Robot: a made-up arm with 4 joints.
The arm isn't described. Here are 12 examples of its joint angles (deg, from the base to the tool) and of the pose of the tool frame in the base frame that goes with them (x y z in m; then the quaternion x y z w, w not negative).
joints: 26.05 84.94 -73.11 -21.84
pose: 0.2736 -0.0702 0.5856 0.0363 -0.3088 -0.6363 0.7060
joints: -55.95 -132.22 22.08 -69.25
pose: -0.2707 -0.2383 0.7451 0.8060 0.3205 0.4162 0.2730
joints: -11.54 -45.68 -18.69 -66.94
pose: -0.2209 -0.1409 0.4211 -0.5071 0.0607 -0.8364 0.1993
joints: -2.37 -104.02 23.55 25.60
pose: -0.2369 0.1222 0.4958 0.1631 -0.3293 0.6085 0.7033
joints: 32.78 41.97 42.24 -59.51
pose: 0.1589 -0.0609 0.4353 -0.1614 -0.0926 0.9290 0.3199
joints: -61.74 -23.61 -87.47 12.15
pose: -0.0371 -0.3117 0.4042 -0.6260 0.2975 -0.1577 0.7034
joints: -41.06 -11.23 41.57 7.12
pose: 0.0345 -0.0065 0.3537 0.0495 0.5221 -0.8473 0.0844
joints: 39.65 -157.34 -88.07 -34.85
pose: 0.0330 0.2672 0.9048 0.1811 -0.9368 0.1113 0.2780
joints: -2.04 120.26 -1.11 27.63
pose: 0.0765 0.2119 0.6883 0.3481 0.2376 -0.2304 0.8771
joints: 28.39 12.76 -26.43 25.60
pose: 0.0542 0.1021 0.4221 0.1284 0.6349 -0.7344 0.2027
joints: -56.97 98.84 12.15 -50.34
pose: 0.0541 0.1436 0.6818 0.5184 0.2157 -0.4061 0.7210
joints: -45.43 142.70 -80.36 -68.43
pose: -0.0774 0.0465 0.9054 0.7892 -0.5056 0.1359 0.3210
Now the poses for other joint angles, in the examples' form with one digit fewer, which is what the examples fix.
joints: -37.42 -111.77 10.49 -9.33
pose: -0.339 -0.100 0.574 0.543 -0.172 0.715 0.405
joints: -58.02 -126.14 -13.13 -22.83
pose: -0.309 -0.231 0.672 0.730 -0.100 0.640 0.219
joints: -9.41 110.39 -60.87 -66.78
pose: 0.199 0.076 0.809 0.539 -0.561 -0.306 0.548
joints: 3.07 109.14 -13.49 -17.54
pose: 0.223 0.136 0.687 0.463 -0.042 -0.529 0.710
